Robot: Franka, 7 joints.
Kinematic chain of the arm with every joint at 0, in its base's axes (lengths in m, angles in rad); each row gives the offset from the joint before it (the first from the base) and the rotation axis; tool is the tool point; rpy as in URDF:
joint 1: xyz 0 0 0.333 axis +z
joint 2: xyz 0 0 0 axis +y
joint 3: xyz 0 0 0.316 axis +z
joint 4: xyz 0.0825 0 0 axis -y
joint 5: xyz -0.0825 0 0.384 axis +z
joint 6: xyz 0 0 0 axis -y
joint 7: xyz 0.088 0 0 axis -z
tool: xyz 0 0 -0.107 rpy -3.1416 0 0
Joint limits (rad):
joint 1: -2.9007..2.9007
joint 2: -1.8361..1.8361
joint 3: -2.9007..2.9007
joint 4: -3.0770..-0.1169
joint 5: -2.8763..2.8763
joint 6: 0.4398..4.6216
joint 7: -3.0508..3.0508
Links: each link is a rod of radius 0.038 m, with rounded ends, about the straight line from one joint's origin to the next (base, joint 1, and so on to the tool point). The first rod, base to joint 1, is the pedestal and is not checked.
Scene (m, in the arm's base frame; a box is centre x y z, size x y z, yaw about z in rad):
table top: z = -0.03
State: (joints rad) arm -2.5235 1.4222 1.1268 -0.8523 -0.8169 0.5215 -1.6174
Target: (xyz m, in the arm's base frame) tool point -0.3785 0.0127 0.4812
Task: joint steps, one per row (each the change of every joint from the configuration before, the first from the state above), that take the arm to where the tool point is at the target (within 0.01 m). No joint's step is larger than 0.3 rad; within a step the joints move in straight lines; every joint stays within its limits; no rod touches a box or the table.
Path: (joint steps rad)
1: -0.0754 -0.2792 -0.2378 -0.2370 0.0247 -0.0163 0.0000
2: -0.0755 -0.2793 -0.2378 -0.2370 0.0248 -0.0164 0.0000
3: -0.0754 -0.2792 -0.2379 -0.2370 0.0247 -0.0163 0.0000
4: -0.0755 -0.2792 -0.2378 -0.2370 0.0248 -0.0164 0.0000
5: -0.0754 -0.2792 -0.2378 -0.2371 0.0247 -0.0163 0.0000

